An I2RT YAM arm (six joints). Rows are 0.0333 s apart.
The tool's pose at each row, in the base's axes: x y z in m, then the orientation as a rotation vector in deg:
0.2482 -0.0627 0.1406 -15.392 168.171 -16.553
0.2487 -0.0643 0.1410 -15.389 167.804 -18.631
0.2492 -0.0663 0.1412 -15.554 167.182 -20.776
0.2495 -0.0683 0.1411 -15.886 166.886 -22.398
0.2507 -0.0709 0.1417 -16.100 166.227 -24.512
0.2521 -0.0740 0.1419 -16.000 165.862 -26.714
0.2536 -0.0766 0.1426 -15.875 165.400 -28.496
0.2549 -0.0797 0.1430 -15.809 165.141 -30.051
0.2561 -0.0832 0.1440 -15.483 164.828 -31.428
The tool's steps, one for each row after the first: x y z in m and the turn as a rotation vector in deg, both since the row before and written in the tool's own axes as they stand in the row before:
-0.0002 -0.0017 0.0000 1.417 -0.034 -0.132
-0.0001 -0.0020 0.0003 1.491 -0.245 -0.243
0.0001 -0.0019 0.0006 1.084 0.004 -0.335
-0.0007 -0.0028 0.0003 1.478 -0.238 -0.277
-0.0007 -0.0032 0.0009 1.504 0.095 -0.098
-0.0010 -0.0029 0.0004 1.252 -0.063 -0.039
-0.0006 -0.0032 0.0009 1.060 0.098 -0.079
-0.0006 -0.0038 0.0005 0.975 0.027 0.117

